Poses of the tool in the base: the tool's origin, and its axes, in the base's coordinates. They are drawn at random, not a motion.
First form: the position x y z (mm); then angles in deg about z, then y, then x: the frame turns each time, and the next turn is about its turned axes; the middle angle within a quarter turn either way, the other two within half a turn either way.
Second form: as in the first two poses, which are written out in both.
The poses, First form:
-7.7 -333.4 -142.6 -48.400 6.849 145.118
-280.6 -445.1 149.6 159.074 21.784 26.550
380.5 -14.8 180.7 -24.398 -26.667 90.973
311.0 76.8 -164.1 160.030 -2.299 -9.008
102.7 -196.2 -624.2 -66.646 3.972 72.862
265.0 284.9 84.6 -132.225 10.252 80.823
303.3 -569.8 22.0 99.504 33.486 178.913
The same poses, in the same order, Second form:
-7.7 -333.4 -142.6 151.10 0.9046 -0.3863 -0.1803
-280.6 -445.1 149.6 155.02 -0.1433 0.2613 0.9546
380.5 -14.8 180.7 90.90 0.9037 -0.4275 0.0233
311.0 76.8 -164.1 159.92 0.0062 -0.0820 0.9966
102.7 -196.2 -624.2 97.31 0.6810 -0.4033 -0.6113
265.0 284.9 84.6 150.56 0.3347 -0.5819 -0.7412
303.3 -569.8 22.0 153.91 0.6329 0.7520 -0.1839

